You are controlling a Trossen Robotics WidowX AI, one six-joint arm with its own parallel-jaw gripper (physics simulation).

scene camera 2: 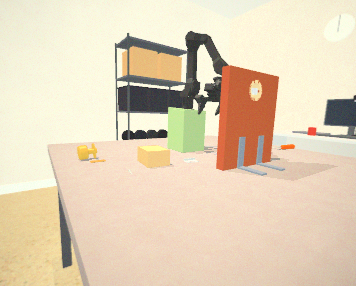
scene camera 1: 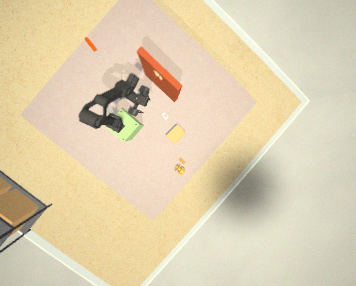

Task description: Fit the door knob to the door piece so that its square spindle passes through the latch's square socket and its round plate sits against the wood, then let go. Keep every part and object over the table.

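Frame: origin at the arm's base, x left, y ahead, z down, level; millimetres.
Seen in the pictures: gripper, fingertip midpoint: [scene camera 2: 206,114] [scene camera 1: 147,106]; arm's base at its link origin: [scene camera 2: 187,108] [scene camera 1: 117,126].
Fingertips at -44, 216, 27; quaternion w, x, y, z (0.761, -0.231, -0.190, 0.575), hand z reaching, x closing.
Observation:
Offsets run from my fingertips to a thing's top centre, as dx, dy, dz.
The red door piece [scene camera 1: 168,86] [scene camera 2: 248,122] stands upright on grey-blue brackets [scene camera 2: 242,152]. Its pale round latch hole [scene camera 1: 158,75] [scene camera 2: 255,91] shows near the top, with a white centre. My gripper [scene camera 1: 142,106] [scene camera 2: 209,107] is open and empty, fingers down, above the table between the green block and the door. It is apart from the door. A yellow knob-shaped piece {-481, -180, +132} [scene camera 1: 180,169] [scene camera 2: 87,152] lies on the table, away from the gripper. No knob with a spindle shows in either view; the arm, block and door hide parts of the table.
A green block [scene camera 1: 131,131] [scene camera 2: 186,131] stands by the arm's base. A yellow box {-269, -1, +137} [scene camera 1: 175,133] [scene camera 2: 153,156], a small white piece {-113, +46, +187} [scene camera 1: 165,116] [scene camera 2: 190,160] and a small orange piece {-453, -121, +195} [scene camera 1: 182,160] [scene camera 2: 98,161] lie near it. An orange-handled tool {+594, +52, +171} [scene camera 1: 90,44] [scene camera 2: 287,147] lies beyond the door.

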